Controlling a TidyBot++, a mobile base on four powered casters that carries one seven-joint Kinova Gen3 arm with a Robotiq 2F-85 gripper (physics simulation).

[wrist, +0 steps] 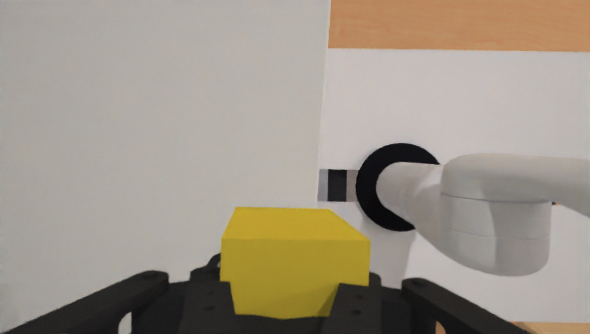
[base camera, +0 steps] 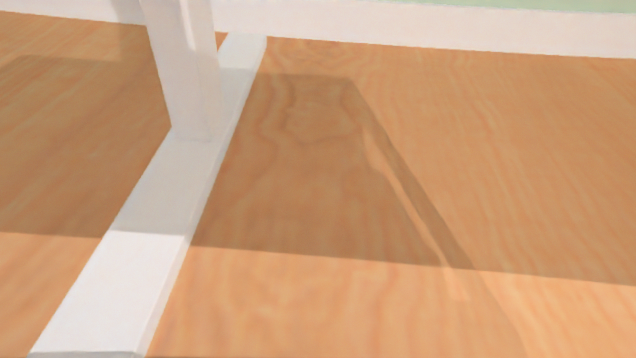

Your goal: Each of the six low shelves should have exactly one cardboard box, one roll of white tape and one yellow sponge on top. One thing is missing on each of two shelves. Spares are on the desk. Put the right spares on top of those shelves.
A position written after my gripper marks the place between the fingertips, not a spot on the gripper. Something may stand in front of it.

In view: my gripper (wrist: 286, 264) and a white desk (base camera: 119, 297).
The white desk shows as well in the wrist view (wrist: 136, 136).
